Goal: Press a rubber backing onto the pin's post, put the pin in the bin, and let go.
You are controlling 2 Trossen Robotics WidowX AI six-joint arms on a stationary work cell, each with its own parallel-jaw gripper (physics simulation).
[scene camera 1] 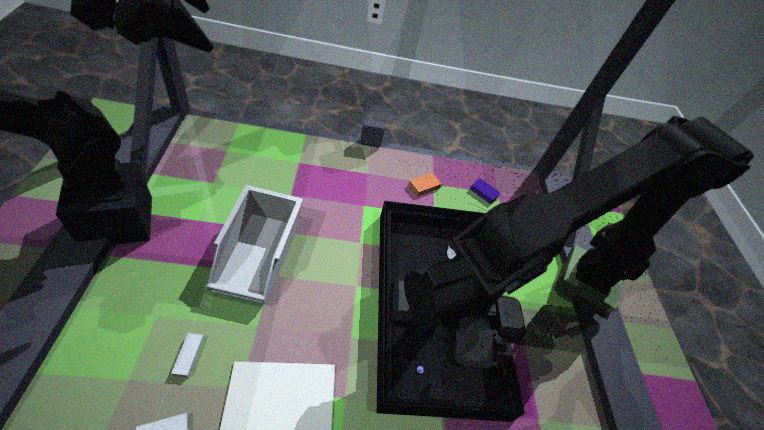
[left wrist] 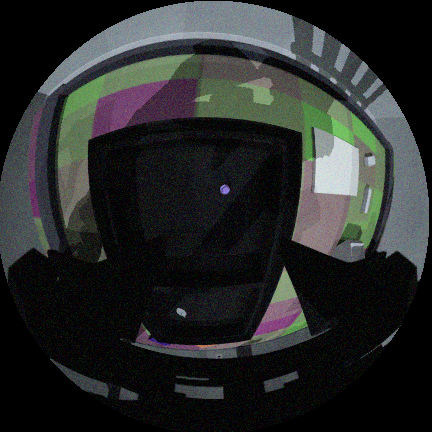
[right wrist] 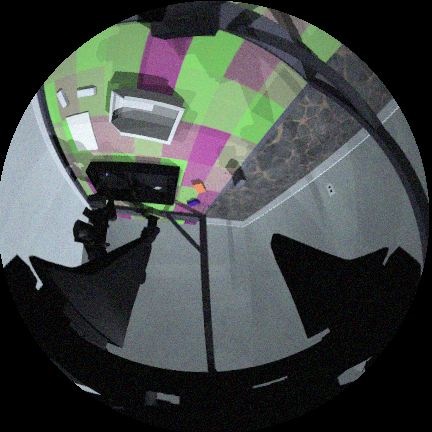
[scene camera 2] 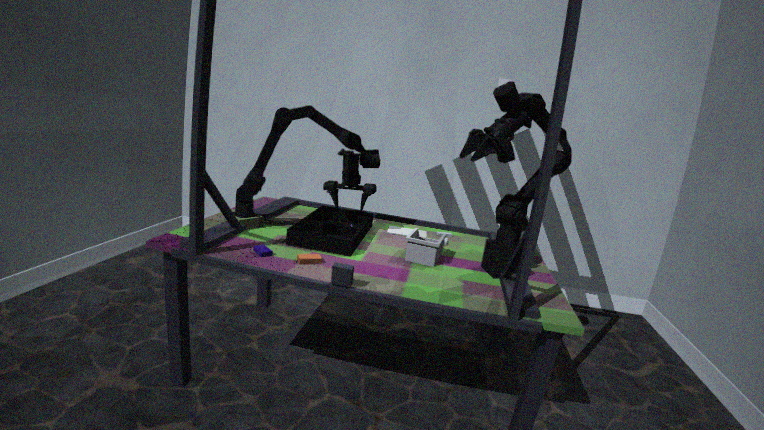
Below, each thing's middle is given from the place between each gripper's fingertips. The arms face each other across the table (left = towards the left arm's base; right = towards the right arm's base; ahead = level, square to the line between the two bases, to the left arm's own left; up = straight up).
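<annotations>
The black bin (scene camera 1: 412, 236), measured from my right hand, is 400 mm to the left, 180 mm ahead and 320 mm below. As for the white open box (scene camera 1: 252, 245), that's 310 mm below the same right hand, 130 mm ahead of it and 80 mm to the left of it.
From my left hand, the white open box is 30 cm to the right, 14 cm behind and 4 cm below, and the black bin is 9 cm behind that hand, 5 cm below it and 2 cm to the left of it.
</annotations>
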